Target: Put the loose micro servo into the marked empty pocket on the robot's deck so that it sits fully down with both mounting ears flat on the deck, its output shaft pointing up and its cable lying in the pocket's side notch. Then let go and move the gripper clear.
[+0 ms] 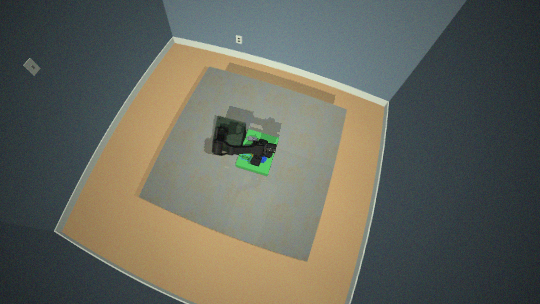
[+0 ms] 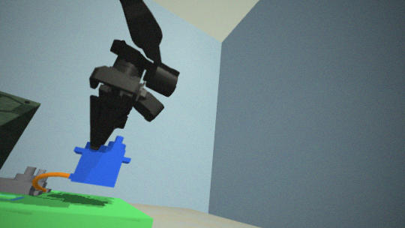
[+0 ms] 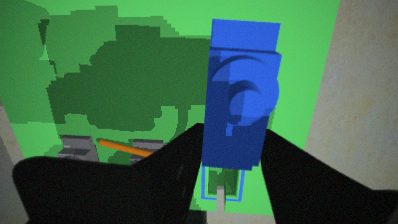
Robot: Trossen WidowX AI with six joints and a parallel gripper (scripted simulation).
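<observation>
The green deck is 10 mm ahead of my gripper tip, 70 mm to the left of it and 100 mm below it.
</observation>
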